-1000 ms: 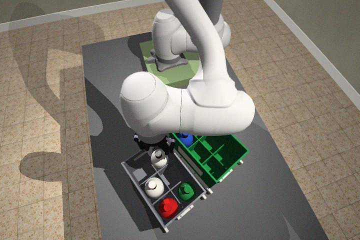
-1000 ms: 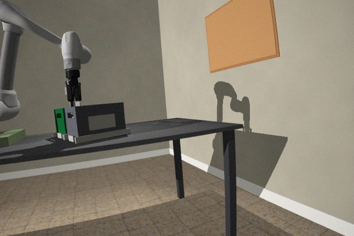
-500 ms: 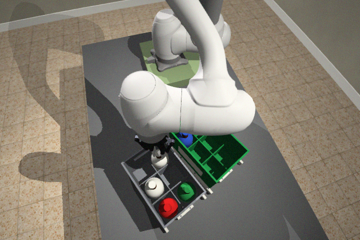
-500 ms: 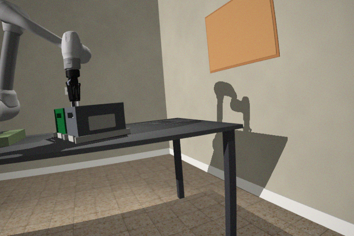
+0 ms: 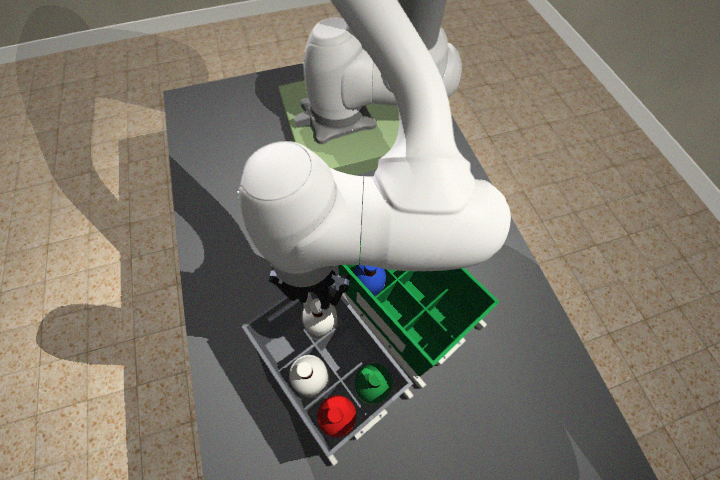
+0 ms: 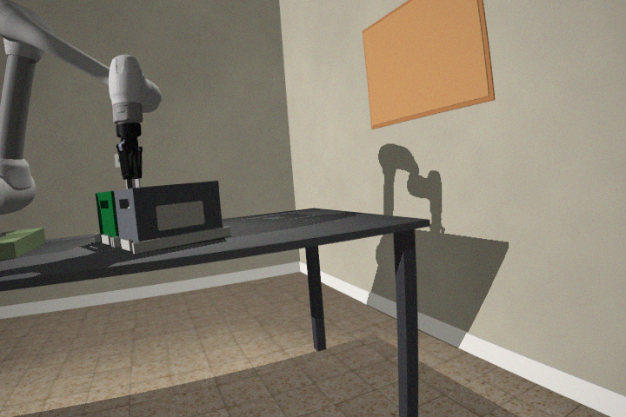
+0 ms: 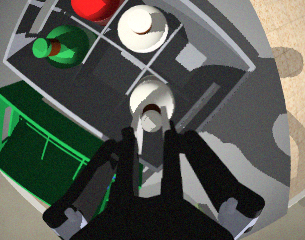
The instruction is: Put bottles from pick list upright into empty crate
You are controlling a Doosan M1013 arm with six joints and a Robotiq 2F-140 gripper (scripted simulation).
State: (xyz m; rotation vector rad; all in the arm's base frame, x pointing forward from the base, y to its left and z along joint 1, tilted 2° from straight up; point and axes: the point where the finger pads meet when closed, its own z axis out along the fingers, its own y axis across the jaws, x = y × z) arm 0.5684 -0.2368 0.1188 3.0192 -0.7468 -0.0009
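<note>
My hand is 100 mm short of the grey crate, 90 mm above it and 20 mm to the left of it. Also, from my hand: blue bottle 130 mm to the left, 80 mm below, 40 mm behind; then green bottle 170 mm ahead, 80 mm below, 60 mm to the left; then red bottle 200 mm ahead, 80 mm below, 30 mm to the right.
</note>
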